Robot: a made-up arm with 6 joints. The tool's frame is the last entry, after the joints. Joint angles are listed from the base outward. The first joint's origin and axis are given. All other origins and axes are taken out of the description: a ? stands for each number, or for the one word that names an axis. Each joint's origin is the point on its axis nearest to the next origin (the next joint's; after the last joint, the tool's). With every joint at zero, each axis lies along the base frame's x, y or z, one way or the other. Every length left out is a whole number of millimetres.
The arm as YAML. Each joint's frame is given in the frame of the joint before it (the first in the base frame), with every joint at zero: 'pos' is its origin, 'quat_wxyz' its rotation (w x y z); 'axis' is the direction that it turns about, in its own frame. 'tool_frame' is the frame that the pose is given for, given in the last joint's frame.
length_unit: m
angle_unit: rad
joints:
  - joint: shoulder
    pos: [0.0, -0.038, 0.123]
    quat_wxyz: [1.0, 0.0, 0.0, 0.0]
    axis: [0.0, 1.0, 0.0]
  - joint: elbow
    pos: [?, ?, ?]
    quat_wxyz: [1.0, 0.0, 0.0, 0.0]
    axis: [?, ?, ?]
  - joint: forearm
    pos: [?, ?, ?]
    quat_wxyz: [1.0, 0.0, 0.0, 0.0]
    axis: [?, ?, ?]
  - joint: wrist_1
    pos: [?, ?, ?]
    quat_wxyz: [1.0, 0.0, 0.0, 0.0]
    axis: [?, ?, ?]
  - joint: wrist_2
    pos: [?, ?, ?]
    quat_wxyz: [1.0, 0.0, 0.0, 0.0]
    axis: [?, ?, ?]
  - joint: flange
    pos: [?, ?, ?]
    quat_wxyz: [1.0, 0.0, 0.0, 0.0]
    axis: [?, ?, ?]
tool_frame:
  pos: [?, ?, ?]
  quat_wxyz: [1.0, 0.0, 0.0, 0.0]
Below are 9 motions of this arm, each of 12 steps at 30 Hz.
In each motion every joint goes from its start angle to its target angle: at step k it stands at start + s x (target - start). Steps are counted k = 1, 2, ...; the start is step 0. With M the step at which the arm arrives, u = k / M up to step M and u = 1 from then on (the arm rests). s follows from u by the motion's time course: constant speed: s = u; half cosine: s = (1 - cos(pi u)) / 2; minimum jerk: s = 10 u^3 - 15 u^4 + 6 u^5.
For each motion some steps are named. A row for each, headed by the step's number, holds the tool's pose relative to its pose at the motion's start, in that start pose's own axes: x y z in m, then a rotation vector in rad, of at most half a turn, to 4 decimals.
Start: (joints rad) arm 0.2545 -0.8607 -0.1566 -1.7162 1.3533 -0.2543
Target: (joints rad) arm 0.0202 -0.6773 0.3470 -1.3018 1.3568 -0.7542
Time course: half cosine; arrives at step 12
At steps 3, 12:
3: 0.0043 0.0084 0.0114 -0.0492 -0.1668 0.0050
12: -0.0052 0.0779 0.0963 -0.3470 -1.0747 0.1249

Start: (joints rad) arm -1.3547 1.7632 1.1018 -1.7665 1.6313 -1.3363
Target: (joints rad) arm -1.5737 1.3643 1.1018 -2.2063 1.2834 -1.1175
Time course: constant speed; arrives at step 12
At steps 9, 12:
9: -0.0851 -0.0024 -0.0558 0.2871 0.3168 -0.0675
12: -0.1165 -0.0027 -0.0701 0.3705 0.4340 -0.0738

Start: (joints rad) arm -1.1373 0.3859 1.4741 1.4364 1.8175 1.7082
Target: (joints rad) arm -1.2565 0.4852 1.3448 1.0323 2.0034 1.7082
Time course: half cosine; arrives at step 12
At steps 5, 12:
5: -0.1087 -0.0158 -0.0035 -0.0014 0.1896 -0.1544
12: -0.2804 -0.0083 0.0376 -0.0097 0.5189 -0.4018

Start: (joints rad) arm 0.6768 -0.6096 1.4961 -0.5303 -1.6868 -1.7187
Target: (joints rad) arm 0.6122 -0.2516 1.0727 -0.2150 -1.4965 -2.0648
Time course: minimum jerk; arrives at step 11
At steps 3, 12:
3: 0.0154 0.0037 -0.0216 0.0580 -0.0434 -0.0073
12: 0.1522 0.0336 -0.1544 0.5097 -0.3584 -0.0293

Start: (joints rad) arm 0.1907 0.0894 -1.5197 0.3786 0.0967 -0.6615
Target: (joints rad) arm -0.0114 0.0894 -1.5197 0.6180 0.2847 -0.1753
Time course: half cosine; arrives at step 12
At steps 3, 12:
3: -0.0003 -0.0055 -0.0056 -0.0149 0.0413 0.0500
12: 0.0021 -0.0455 -0.0253 -0.1913 0.2696 0.3064

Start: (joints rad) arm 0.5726 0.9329 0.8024 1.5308 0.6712 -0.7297
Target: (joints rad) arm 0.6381 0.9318 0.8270 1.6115 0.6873 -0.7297
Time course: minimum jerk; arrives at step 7
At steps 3, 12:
3: 0.0027 -0.0020 -0.0124 0.0413 -0.0159 0.0205
12: 0.0074 -0.0043 -0.0339 0.1122 -0.0447 0.0540

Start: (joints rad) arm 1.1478 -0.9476 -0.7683 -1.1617 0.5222 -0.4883
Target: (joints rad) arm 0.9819 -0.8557 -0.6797 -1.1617 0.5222 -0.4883
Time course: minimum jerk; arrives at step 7
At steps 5, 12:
5: 0.0183 -0.0108 -0.0192 0.0727 -0.0588 0.1003
12: 0.0214 -0.0120 -0.0224 0.0847 -0.0700 0.1161

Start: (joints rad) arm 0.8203 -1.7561 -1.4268 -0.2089 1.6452 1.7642
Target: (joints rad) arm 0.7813 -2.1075 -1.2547 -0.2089 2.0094 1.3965
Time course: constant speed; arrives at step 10
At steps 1, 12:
1: -0.0242 -0.0107 0.0085 -0.0168 -0.0046 -0.0347
12: -0.2169 -0.0960 0.1484 -0.2797 -0.0904 -0.2861

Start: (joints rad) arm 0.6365 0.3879 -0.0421 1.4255 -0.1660 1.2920
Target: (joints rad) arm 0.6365 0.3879 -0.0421 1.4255 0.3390 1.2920
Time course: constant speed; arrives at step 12
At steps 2, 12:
2: -0.0230 -0.0096 0.0066 -0.0232 0.0000 -0.0809
12: -0.1449 -0.0261 0.0415 -0.1390 0.0000 -0.4855

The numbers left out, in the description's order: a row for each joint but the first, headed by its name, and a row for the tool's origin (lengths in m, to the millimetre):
elbow: xyz 0.066 0.0 0.1, axis -1.0 0.0 0.0
forearm: xyz 0.0 0.065 -0.275, axis 0.0 1.0 0.0
wrist_1: xyz 0.084 0.0 0.069, axis 0.0 0.0 1.0
wrist_2: xyz -0.219 0.142 0.0, axis -1.0 0.0 0.0
flange: xyz 0.0 -0.279 -0.025, axis 0.0 1.0 0.0
tool: xyz 0.074 0.0 -0.108

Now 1 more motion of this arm.
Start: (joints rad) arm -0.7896 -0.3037 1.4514 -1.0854 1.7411 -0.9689
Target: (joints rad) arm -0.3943 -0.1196 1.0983 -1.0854 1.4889 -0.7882
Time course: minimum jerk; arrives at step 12
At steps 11, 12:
11: -0.0143 0.0922 -0.1252 0.1860 0.3733 -0.1480
12: -0.0145 0.0928 -0.1256 0.1866 0.3752 -0.1488

